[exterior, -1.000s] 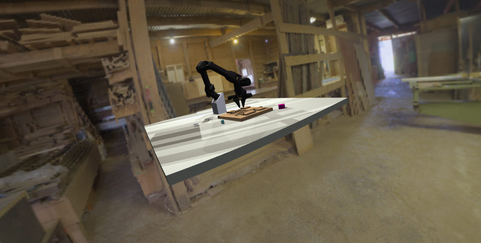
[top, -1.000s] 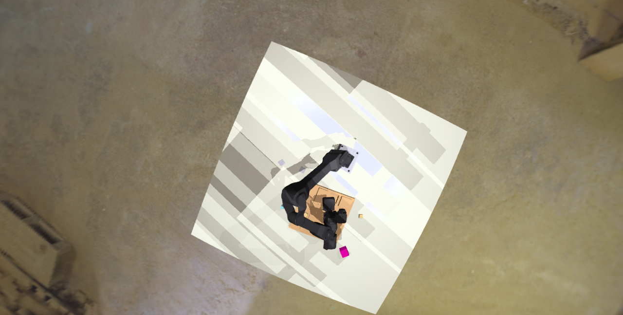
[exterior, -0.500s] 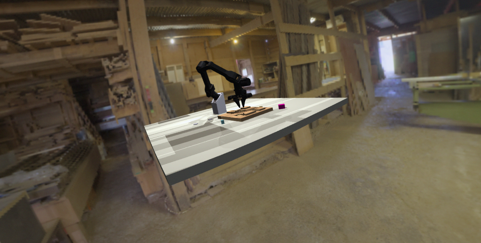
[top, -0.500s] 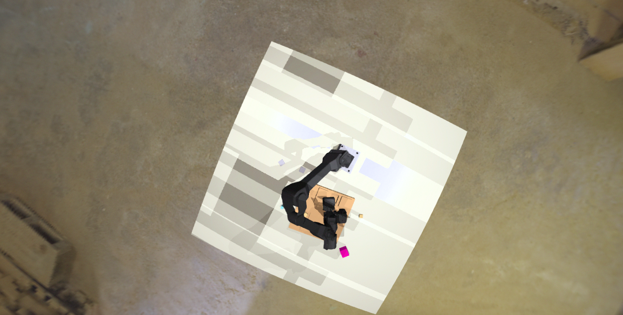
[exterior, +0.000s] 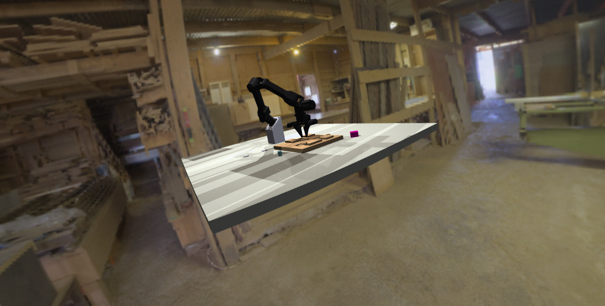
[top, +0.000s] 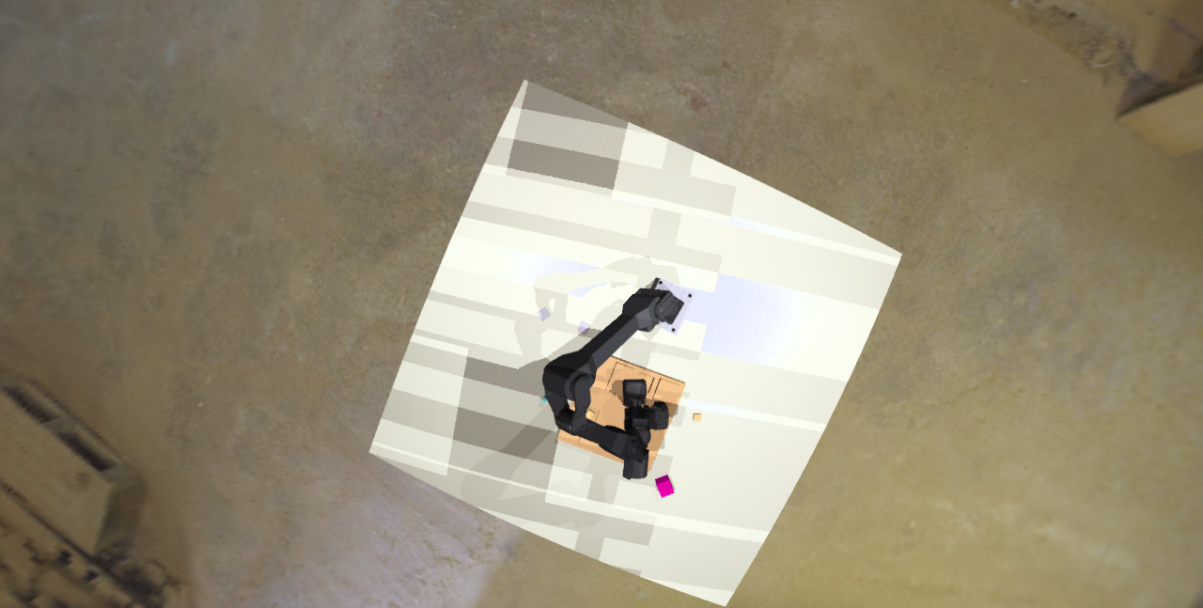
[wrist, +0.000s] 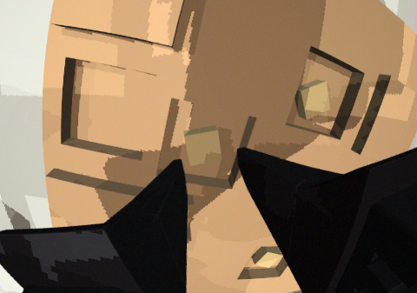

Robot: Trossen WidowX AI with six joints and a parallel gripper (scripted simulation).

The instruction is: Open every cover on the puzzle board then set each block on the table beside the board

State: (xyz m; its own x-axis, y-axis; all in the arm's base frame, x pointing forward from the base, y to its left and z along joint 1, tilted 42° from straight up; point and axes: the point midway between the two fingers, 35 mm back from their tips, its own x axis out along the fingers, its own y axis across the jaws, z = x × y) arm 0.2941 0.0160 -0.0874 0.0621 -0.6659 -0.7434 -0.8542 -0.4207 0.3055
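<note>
The tan wooden puzzle board lies 4 cm ahead of my gripper tip, 1 cm to the left of it and 2 cm below it. Round my gripper tip: teal block (13 cm ahead, 22 cm to the right, 2 cm below); magenta block (20 cm ahead, 22 cm to the left, 2 cm below).
</note>
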